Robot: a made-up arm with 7 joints. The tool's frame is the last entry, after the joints.
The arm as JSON. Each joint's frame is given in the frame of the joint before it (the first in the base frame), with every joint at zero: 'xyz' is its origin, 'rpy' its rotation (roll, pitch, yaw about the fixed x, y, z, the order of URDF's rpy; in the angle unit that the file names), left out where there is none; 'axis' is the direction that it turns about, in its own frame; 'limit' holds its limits. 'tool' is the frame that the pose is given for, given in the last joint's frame.
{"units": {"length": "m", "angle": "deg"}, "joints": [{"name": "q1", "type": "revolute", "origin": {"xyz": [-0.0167, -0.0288, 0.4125], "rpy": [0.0, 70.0, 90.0]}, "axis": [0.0, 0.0, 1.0], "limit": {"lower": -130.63, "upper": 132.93}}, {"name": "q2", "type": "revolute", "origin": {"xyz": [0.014, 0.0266, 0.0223], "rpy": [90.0, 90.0, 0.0]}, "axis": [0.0, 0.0, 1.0], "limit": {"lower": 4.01, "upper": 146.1}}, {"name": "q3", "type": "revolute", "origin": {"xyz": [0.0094, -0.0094, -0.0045], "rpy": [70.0, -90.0, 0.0]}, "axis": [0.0, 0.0, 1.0], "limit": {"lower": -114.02, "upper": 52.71}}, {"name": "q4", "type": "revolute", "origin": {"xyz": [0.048, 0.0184, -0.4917], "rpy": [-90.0, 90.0, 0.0]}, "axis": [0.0, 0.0, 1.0], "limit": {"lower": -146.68, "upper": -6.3}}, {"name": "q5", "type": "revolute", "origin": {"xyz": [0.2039, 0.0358, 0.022], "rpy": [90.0, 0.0, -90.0]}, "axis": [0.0, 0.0, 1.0], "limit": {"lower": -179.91, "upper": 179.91}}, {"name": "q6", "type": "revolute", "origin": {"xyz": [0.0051, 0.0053, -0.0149], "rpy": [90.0, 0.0, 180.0]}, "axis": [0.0, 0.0, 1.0], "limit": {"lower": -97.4, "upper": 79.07}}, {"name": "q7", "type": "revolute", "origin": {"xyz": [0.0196, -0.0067, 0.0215], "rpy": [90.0, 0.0, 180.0]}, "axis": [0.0, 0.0, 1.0], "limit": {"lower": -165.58, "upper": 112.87}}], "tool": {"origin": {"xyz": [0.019, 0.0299, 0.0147], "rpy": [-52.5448, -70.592, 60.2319]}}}
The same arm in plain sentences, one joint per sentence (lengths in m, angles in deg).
The arm has seven revolute joints in a row. What follows holds with every joint at zero, and every direction is one of the base frame's.
Joint 1 lies 0.0167 m along -x and 0.0288 m along -y and 0.4125 m along +z from the base frame's origin and rotates about the direction (0, 0.9397, 0.342), from -130.63 to 132.93 deg.
Joint 2 lies 0.0266 m along -x and 0.0257 m along +y and 0.0055 m along -z from joint 1 and rotates about +x, from 4.01 to 146.1 deg.
Joint 3 lies 0.0045 m along -x and 0.012 m along -y and 0.0056 m along +z from joint 2 and rotates about +z, from -114.02 to 52.71 deg.
Joint 4 lies 0.048 m along +x and 0.0184 m along +y and 0.4917 m along -z from joint 3 and rotates about +y, from -146.68 to -6.3 deg.
Joint 5 lies 0.0358 m along -x and 0.022 m along +y and 0.2039 m along -z from joint 4 and rotates about +z, from -179.91 to 179.91 deg.
Joint 6 lies 0.0051 m along +x and 0.0053 m along +y and 0.0149 m along -z from joint 5 and rotates about +y, from -97.4 to 79.07 deg.
Joint 7 lies 0.0196 m along -x and 0.0215 m along +y and 0.0067 m along -z from joint 6 and rotates about +z, from -165.58 to 112.87 deg.
The tool frame, which is the frame that the pose is given for, lies 0.019 m along +x and 0.0299 m along +y and 0.0147 m along +z from joint 7; its axes are the base frame's turned by roll -52.54, pitch -70.59 and yaw 60.23 deg (as in URDF: about the fixed x, then y, then z).

